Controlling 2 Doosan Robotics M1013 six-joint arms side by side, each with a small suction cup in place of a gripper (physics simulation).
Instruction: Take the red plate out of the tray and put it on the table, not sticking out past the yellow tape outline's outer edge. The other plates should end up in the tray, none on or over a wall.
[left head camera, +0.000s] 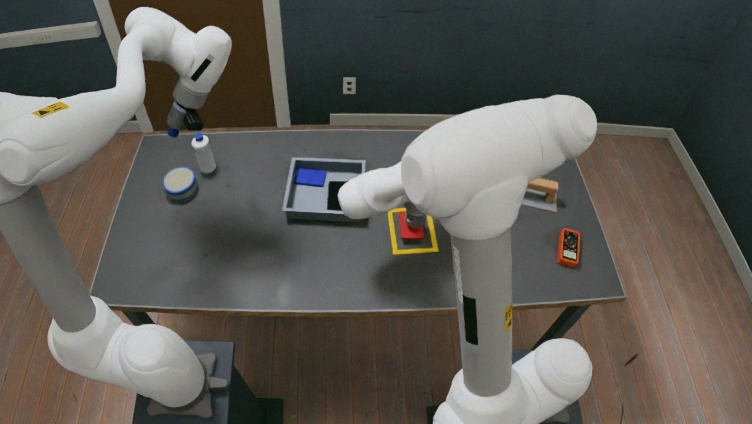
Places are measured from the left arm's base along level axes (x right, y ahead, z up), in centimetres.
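Pixels of known places: left end effector, tool point: (172, 134); left arm's base, origin of the base link: (182, 385).
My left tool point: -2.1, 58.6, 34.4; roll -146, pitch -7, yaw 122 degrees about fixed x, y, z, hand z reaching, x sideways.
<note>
Ahead of a thing's pixels: the offset from my left tool point to its top centre, as dx, dy, dz. "spot": to the spot under its first point.
The red plate {+67.7, -10.0, -31.5} (411, 232) is inside the yellow tape outline {spot: +68.6, -18.5, -34.4} (416, 252), out of the tray. My right gripper (414, 225) is on top of it, its cup against the plate; a narrow dark band shows below the plate's front edge, and whether it touches the table is hard to tell. The grey tray {+41.7, +5.0, -29.4} (310, 212) is left of the outline. A blue plate {+36.7, +11.8, -33.1} (310, 177) lies in its back left part and a black plate {+47.1, +2.3, -33.1} (334, 195) towards its right, partly hidden by my right arm. My left gripper (173, 133) is open and empty, above the table's back left corner.
A white bottle {-0.3, +19.1, -18.8} (204, 154) with a blue cap and a round blue-rimmed tin {-8.2, +9.6, -29.2} (180, 181) stand at the left. A wooden-handled trowel {+110.7, +2.5, -26.1} (543, 186), partly hidden by my right arm, and an orange multimeter {+118.6, -20.6, -31.1} (569, 247) lie at the right. My right arm crosses above the tray's right side.
</note>
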